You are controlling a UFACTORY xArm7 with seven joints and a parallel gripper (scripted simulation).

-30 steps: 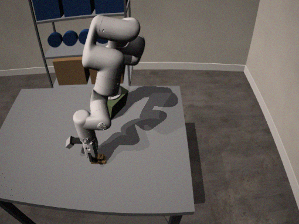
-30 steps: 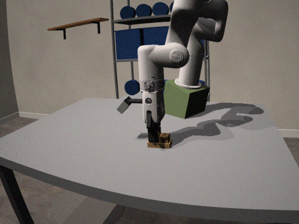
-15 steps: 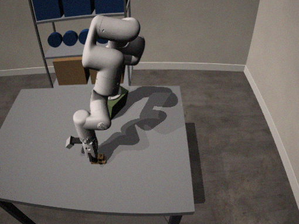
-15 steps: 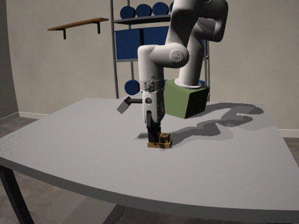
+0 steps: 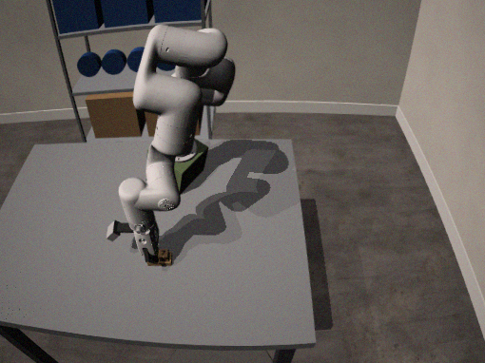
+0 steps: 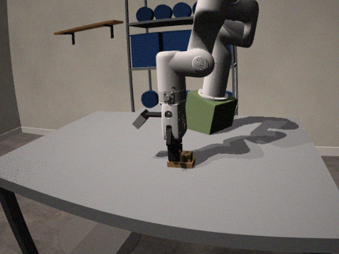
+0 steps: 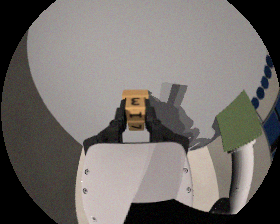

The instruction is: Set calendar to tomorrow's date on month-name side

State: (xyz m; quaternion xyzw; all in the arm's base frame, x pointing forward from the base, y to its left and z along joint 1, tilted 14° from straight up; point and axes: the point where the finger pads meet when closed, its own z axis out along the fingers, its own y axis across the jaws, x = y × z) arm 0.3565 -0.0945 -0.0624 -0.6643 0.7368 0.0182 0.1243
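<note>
My hand is 10 mm above the cube. From my hand the other things lie so: wooden calendar tray 20 mm to the left, 30 mm below.
</note>
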